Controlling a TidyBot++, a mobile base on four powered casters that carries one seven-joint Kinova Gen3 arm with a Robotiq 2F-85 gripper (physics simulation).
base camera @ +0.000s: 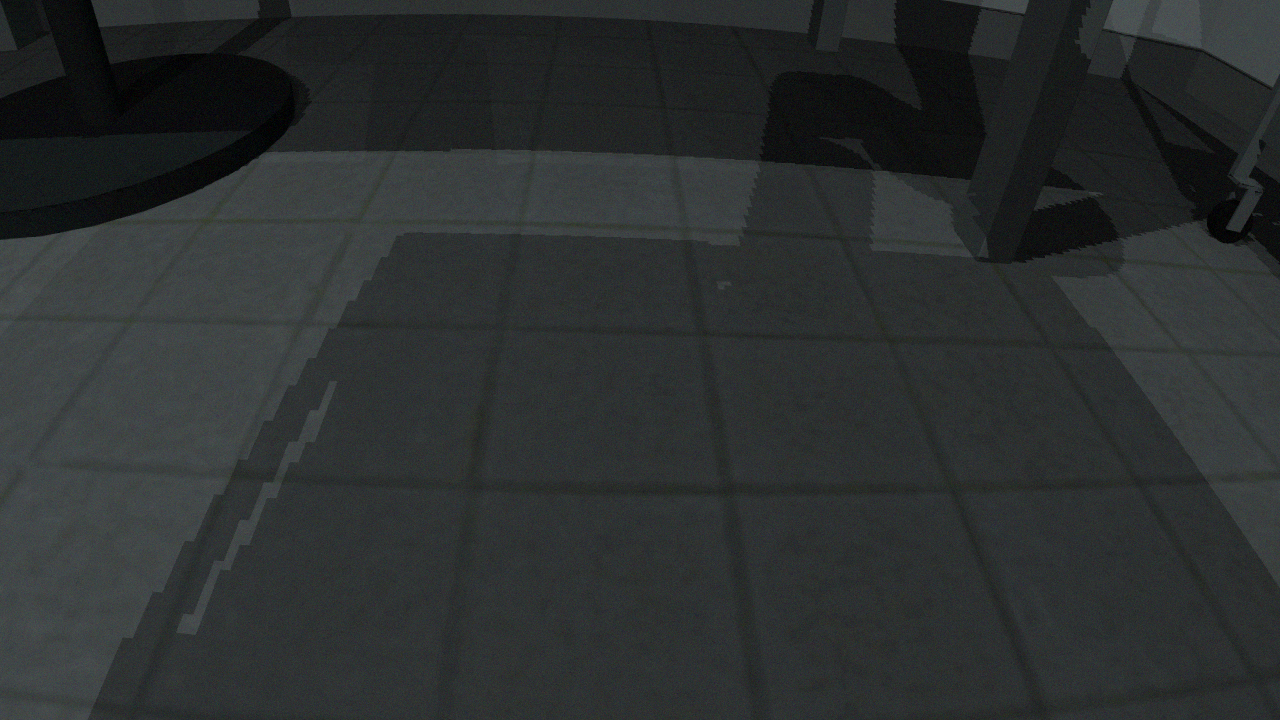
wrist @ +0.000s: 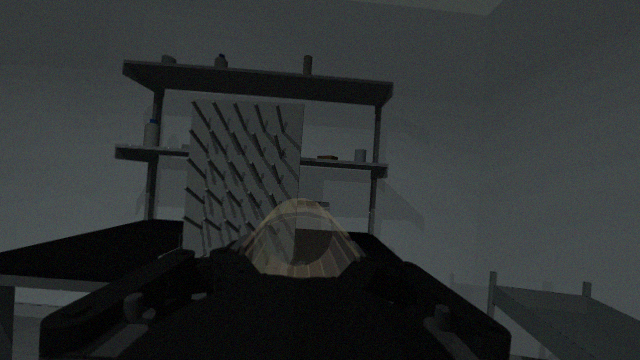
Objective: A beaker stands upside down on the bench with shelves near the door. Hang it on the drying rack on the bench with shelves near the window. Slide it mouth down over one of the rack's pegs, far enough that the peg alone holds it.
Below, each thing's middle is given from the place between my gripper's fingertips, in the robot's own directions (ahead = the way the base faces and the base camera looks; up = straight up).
Labels:
Now: hand right at the beaker [wrist: 303, 244].

